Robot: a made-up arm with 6 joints. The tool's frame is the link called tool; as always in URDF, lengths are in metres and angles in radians. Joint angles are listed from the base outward. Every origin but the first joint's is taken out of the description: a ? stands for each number. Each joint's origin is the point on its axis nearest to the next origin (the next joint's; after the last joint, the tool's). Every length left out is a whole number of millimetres.
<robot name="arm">
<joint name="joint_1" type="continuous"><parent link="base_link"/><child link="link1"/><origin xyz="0.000 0.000 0.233" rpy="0.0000 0.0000 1.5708"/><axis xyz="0 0 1"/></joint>
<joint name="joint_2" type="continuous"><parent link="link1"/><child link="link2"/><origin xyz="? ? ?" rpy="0.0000 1.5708 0.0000"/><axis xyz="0 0 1"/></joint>
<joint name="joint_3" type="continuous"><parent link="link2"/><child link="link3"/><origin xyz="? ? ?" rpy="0.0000 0.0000 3.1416"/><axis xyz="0 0 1"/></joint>
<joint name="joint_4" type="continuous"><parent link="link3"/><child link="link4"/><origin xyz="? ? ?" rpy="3.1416 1.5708 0.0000"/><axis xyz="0 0 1"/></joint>
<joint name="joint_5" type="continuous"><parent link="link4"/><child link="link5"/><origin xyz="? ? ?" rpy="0.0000 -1.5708 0.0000"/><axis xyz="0 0 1"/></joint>
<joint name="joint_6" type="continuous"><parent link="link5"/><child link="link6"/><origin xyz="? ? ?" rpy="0.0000 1.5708 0.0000"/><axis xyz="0 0 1"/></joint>
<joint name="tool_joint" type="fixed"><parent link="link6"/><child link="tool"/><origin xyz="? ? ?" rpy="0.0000 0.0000 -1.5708"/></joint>
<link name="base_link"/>
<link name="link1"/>
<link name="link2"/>
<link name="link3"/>
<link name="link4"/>
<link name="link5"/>
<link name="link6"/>
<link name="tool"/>
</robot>
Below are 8 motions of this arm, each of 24 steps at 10 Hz.
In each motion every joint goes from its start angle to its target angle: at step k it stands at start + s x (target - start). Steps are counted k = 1, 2, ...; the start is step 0. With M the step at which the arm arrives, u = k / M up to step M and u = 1 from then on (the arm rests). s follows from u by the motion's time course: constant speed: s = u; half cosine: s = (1 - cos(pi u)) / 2; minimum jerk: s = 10 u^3 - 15 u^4 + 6 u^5.
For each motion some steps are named. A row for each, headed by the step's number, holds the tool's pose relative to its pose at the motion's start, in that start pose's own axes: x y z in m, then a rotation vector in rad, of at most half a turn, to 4 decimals.
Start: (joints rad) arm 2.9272 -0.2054 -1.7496 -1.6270 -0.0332 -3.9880
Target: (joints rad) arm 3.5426 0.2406 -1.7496 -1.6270 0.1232 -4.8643
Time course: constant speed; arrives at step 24
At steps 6, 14, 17, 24:
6: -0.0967 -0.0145 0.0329 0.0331 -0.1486 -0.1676
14: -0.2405 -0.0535 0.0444 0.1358 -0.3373 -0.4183
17: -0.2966 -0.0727 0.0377 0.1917 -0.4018 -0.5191
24: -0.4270 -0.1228 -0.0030 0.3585 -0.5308 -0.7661

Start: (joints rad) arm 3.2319 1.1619 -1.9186 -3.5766 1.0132 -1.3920
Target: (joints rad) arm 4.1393 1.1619 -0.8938 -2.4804 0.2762 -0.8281
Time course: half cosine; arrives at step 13
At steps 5, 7, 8, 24:
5: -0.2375 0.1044 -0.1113 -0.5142 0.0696 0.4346
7: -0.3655 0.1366 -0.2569 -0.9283 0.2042 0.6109
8: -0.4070 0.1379 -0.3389 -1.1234 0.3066 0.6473
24: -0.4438 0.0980 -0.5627 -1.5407 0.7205 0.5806

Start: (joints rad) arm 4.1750 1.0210 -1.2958 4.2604 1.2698 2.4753
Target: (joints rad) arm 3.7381 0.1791 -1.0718 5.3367 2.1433 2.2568
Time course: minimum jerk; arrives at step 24
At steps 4, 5, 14, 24:
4: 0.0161 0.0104 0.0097 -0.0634 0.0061 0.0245
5: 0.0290 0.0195 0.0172 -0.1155 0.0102 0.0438
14: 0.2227 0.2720 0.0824 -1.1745 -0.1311 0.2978
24: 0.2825 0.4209 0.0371 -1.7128 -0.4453 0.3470

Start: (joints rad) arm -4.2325 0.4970 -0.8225 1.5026 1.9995 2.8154
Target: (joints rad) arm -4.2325 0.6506 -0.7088 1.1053 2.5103 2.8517
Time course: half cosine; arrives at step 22
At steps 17, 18, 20, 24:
17: 0.0398 -0.1012 0.0016 -0.0207 0.5175 0.4280
18: 0.0425 -0.1051 0.0012 -0.0258 0.5428 0.4504
20: 0.0462 -0.1104 0.0006 -0.0335 0.5777 0.4815
24: 0.0475 -0.1121 0.0003 -0.0363 0.5897 0.4922

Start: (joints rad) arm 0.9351 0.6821 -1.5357 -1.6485 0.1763 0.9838
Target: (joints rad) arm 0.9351 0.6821 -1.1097 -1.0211 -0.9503 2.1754
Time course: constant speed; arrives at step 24
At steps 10, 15, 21, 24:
10: -0.0332 -0.0666 -0.0282 0.4951 -0.0029 0.7596
15: -0.0487 -0.0855 -0.0472 0.7216 -0.0552 1.1518
21: -0.0696 -0.0970 -0.0709 0.9819 -0.1454 1.6156
24: -0.0820 -0.0990 -0.0828 1.1114 -0.1971 1.8393

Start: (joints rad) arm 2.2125 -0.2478 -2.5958 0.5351 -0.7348 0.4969
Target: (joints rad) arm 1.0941 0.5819 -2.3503 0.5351 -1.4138 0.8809
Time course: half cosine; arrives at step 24
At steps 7, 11, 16, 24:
7: -0.0464 0.1187 -0.0512 0.0141 -0.0134 -0.1948
11: -0.0140 0.2766 -0.1095 0.0451 -0.0075 -0.4455
16: 0.1652 0.4361 -0.1724 0.1113 0.0270 -0.7891
24: 0.3791 0.4755 -0.2171 0.1812 0.0674 -1.0666

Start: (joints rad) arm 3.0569 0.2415 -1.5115 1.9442 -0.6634 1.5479
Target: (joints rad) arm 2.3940 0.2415 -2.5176 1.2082 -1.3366 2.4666
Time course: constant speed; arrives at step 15
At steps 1, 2, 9, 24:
1: -0.0405 -0.0217 -0.0024 0.0614 -0.0842 0.0814
2: -0.0796 -0.0455 -0.0081 0.1220 -0.1728 0.1638
9: -0.2843 -0.2365 -0.1387 0.4929 -0.9296 0.7292
24: -0.3349 -0.3589 -0.3380 0.6478 -1.7971 1.0816

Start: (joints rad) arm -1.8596 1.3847 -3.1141 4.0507 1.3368 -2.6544
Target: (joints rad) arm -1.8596 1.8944 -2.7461 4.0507 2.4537 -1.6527
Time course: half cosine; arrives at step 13
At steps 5, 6, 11, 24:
5: 0.0694 0.1383 -0.0967 0.1020 0.1543 0.0992
6: 0.1031 0.1802 -0.1348 0.1648 0.1873 0.1336
11: 0.2848 0.3011 -0.3052 0.5167 0.1354 0.2967
24: 0.3082 0.3086 -0.3247 0.5587 0.1077 0.3183

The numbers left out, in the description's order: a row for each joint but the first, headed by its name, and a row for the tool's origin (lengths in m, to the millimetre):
joint_2: 0.000 0.000 0.000
joint_3: -0.343 -0.064 0.000
joint_4: -0.425 0.096 0.000
joint_5: 0.000 0.000 0.000
joint_6: 0.085 -0.067 0.000
tool: 0.000 0.000 0.000

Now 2 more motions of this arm.
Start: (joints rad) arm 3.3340 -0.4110 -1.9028 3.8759 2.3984 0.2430
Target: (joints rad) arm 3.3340 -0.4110 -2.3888 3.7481 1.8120 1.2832
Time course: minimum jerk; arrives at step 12
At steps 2, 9, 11, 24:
2: 0.0047 0.0042 0.0044 0.0072 0.0063 0.0481
9: 0.0809 0.1154 0.1317 0.1667 0.1116 1.2196
11: 0.0847 0.1286 0.1482 0.1838 0.1211 1.3518
24: 0.0848 0.1292 0.1490 0.1847 0.1216 1.3587

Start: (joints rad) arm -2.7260 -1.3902 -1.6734 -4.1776 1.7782 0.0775
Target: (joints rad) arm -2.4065 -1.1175 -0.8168 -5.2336 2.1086 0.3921
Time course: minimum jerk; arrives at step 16
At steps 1, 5, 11, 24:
1: 0.0004 0.0011 -0.0009 -0.0011 0.0006 0.0032
5: 0.0200 0.0921 -0.0685 -0.0825 0.0269 0.2708
11: -0.0965 0.4244 -0.1921 -0.2826 -0.2441 1.3374
24: -0.1705 0.4900 -0.1953 -0.3283 -0.4333 1.6258

